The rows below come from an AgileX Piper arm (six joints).
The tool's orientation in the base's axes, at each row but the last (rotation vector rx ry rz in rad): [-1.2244, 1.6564, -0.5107]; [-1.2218, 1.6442, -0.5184]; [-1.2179, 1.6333, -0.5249]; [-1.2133, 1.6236, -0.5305]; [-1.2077, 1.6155, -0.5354]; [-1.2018, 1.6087, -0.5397]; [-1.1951, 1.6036, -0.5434]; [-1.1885, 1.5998, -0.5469]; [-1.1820, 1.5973, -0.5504]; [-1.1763, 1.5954, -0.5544]
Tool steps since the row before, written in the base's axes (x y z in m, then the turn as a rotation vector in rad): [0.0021, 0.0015, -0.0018, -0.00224, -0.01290, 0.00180]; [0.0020, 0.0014, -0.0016, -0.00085, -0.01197, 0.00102]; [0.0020, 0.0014, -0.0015, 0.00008, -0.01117, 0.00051]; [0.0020, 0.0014, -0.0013, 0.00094, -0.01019, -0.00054]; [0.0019, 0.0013, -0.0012, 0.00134, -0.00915, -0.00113]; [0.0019, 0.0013, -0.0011, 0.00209, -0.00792, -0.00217]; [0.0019, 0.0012, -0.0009, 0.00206, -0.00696, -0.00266]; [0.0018, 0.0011, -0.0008, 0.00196, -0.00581, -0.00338]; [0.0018, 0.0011, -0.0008, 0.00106, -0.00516, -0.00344]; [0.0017, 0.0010, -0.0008, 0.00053, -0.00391, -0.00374]
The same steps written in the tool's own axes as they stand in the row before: [-0.0006, 0.0010, 0.0029, 0.01072, -0.00554, -0.00539]; [-0.0005, 0.0009, 0.0027, 0.01023, -0.00521, -0.00365]; [-0.0006, 0.0008, 0.0027, 0.00974, -0.00492, -0.00245]; [-0.0007, 0.0007, 0.0026, 0.00934, -0.00408, -0.00105]; [-0.0006, 0.0006, 0.0024, 0.00868, -0.00337, -0.00025]; [-0.0006, 0.0006, 0.0024, 0.00806, -0.00237, 0.00108]; [-0.0006, 0.0004, 0.0023, 0.00743, -0.00157, 0.00144]; [-0.0006, 0.0003, 0.0022, 0.00674, -0.00047, 0.00185]; [-0.0006, 0.0003, 0.0021, 0.00617, 0.00022, 0.00119]; [-0.0005, 0.0004, 0.0020, 0.00520, 0.00120, 0.00106]
